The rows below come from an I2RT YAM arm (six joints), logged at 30 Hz.
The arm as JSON. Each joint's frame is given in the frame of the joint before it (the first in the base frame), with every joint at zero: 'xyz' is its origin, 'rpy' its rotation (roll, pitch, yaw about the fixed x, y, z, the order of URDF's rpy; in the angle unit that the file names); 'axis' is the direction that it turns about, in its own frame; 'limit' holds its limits. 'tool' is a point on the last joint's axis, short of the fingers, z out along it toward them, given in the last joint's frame.
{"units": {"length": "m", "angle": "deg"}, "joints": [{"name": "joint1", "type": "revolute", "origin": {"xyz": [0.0, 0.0, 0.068], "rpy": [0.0, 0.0, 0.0]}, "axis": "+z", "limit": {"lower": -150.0, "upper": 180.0}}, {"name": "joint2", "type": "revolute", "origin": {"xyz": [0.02, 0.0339, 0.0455], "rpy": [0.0, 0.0, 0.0]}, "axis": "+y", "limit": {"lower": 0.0, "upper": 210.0}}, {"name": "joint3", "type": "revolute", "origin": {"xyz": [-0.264, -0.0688, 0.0], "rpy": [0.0, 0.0, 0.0]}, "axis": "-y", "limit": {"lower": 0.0, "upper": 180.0}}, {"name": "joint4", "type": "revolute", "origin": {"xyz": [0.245, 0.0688, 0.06], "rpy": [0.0, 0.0, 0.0]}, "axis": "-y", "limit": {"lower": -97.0, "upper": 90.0}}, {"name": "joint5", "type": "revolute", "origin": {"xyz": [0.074, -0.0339, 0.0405], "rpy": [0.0, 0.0, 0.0]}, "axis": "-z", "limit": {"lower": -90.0, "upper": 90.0}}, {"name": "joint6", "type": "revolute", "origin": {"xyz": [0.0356, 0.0, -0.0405], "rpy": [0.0, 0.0, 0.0]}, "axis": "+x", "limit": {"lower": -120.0, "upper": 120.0}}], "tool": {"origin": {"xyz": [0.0, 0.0, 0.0], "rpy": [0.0, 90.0, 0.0]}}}
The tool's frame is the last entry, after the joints.
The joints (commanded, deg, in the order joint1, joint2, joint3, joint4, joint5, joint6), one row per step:
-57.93 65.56 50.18 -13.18 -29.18 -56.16
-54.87 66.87 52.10 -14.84 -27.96 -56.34
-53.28 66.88 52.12 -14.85 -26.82 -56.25
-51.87 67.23 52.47 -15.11 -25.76 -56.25
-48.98 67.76 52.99 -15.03 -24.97 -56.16
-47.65 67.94 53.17 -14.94 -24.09 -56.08
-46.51 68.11 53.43 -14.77 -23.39 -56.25
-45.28 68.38 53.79 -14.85 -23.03 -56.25
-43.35 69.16 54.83 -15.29 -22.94 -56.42
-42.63 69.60 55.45 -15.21 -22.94 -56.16
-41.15 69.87 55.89 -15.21 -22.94 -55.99
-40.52 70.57 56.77 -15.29 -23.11 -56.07
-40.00 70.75 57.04 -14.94 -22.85 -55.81
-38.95 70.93 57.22 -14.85 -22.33 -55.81
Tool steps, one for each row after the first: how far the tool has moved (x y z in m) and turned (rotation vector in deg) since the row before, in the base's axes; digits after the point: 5 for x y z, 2 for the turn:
0.01315 0.00387 0.00326 0.40 1.14 2.07
0.00527 0.00397 -0.00010 -0.26 0.42 0.56
0.00531 0.00267 0.00007 -0.11 0.58 0.49
0.01100 0.00684 0.00090 -0.23 0.23 2.16
0.00469 0.00323 0.00035 -0.29 0.24 0.53
0.00416 0.00272 0.00102 -0.57 0.13 0.61
0.00463 0.00317 0.00083 -0.13 0.12 0.92
0.00827 0.00454 0.00214 -0.05 0.21 1.93
0.00377 0.00116 0.00193 0.04 -0.26 0.60
0.00544 0.00462 0.00146 0.03 -0.17 1.40
0.00427 0.00045 0.00207 -0.07 -0.11 0.81
0.00238 0.00110 0.00136 -0.15 -0.31 0.18
0.00362 0.00326 0.00036 -0.25 0.09 0.59

